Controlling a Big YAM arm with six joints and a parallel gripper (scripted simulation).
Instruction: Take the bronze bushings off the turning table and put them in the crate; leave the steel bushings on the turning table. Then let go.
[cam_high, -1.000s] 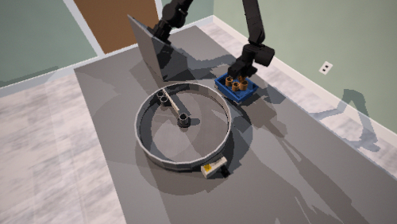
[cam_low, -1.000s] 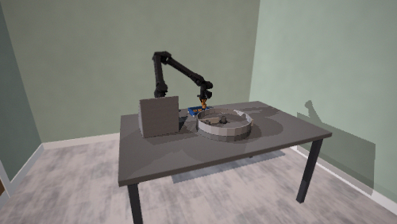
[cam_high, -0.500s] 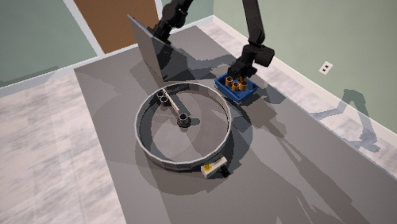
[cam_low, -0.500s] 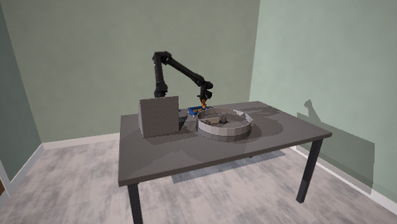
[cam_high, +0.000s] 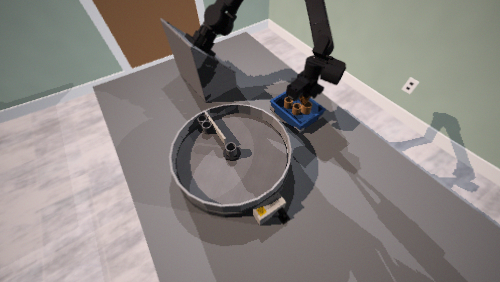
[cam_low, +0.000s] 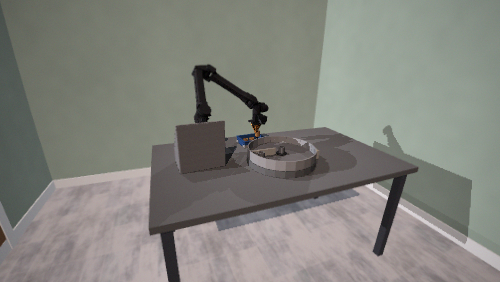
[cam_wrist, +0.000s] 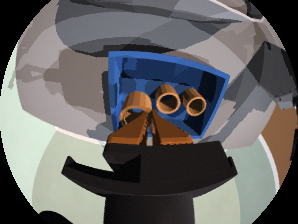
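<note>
The blue crate lies 6 cm below my hand and 3 cm behind it. Also, from my hand: round turning table 36 cm to the right, 3 cm below, 1 cm ahead.
</note>
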